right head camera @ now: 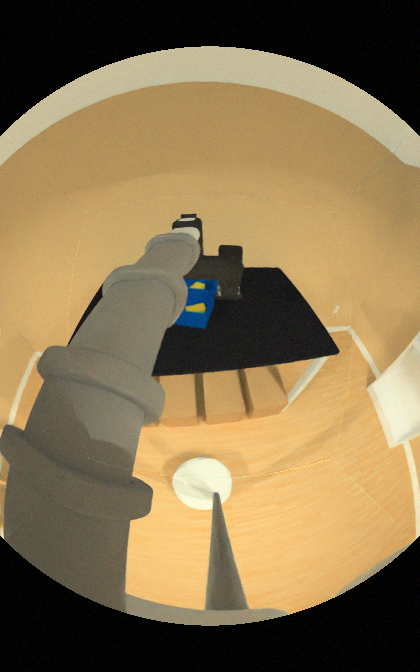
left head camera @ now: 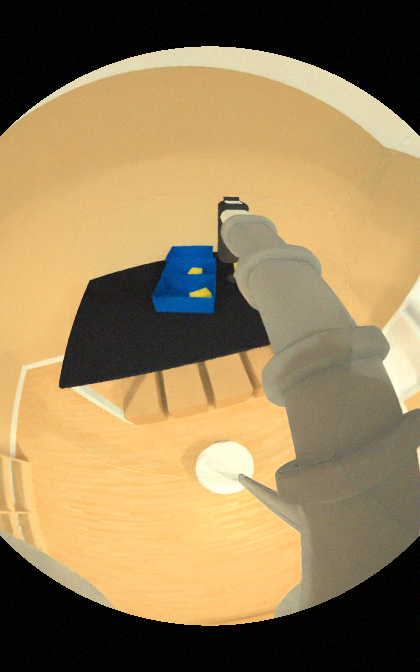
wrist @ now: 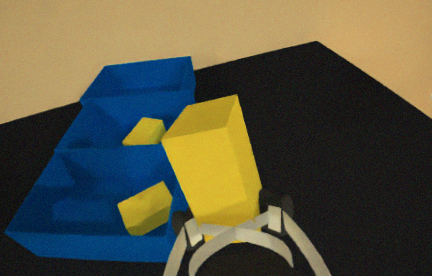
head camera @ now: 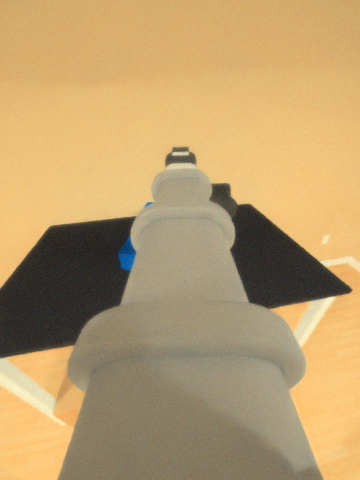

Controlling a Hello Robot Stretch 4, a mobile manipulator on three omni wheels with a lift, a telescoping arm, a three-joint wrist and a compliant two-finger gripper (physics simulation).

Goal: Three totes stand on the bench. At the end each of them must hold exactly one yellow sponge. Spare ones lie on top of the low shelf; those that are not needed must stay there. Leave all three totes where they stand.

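Places are measured from the robot's base along level axes (x ahead, y left, z up), in centimetres.
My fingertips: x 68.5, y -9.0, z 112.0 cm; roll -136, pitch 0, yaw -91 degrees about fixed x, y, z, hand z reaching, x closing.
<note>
Ahead of a thing's pixels: the offset from my fingertips to its top centre. Level surfaces: height alone.
Three blue totes stand in a row on the black bench. The near tote @[dx +17.5, dy +23.3, dz -13.4 cm] (wrist: 100, 247) (left head camera: 185, 304) holds a yellow sponge @[dx +15.7, dy +15.9, dz -18.6 cm] (wrist: 145, 210) (left head camera: 201, 293) (right head camera: 195, 307). The middle tote @[dx +37.4, dy +20.9, dz -13.4 cm] (wrist: 95, 122) holds another yellow sponge @[dx +37.9, dy +18.8, dz -18.6 cm] (wrist: 145, 131) (left head camera: 195, 271) (right head camera: 198, 285). No sponge shows in the far tote @[dx +57.6, dy +20.9, dz -13.4 cm] (wrist: 142, 77) (left head camera: 191, 251); its floor is partly hidden. My gripper (wrist: 230, 210) is shut on a third yellow sponge @[dx +0.2, dy +0.2, dz +11.9 cm] (wrist: 207, 165), held to the right of the totes in the wrist view. The held sponge mostly hides behind the arm in the left head view. Spare sponges on the low shelf are not seen.
The black bench top @[dz -23.4 cm] (head camera: 60, 280) (left head camera: 115, 330) (right head camera: 260, 330) (wrist: 340, 150) stands near a tan wall. Brown boxes (left head camera: 185, 395) (right head camera: 225, 395) are beneath it. A white disc (left head camera: 225, 467) (right head camera: 200, 482) is near the floor. White furniture (right head camera: 400, 395) stands at the right. My arm (head camera: 185, 265) reaches over the bench.
</note>
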